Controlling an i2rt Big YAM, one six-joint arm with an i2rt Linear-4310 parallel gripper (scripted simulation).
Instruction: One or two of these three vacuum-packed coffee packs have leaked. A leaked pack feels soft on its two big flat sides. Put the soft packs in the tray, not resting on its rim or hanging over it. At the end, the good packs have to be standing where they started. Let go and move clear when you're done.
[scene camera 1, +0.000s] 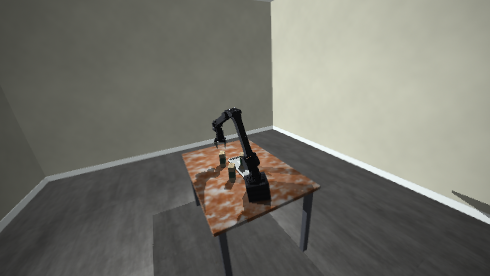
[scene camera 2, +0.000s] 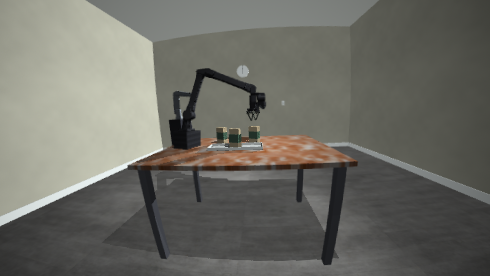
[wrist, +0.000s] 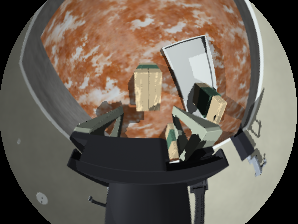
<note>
In view: my gripper (wrist: 147, 109) and a white tray (wrist: 192, 62).
</note>
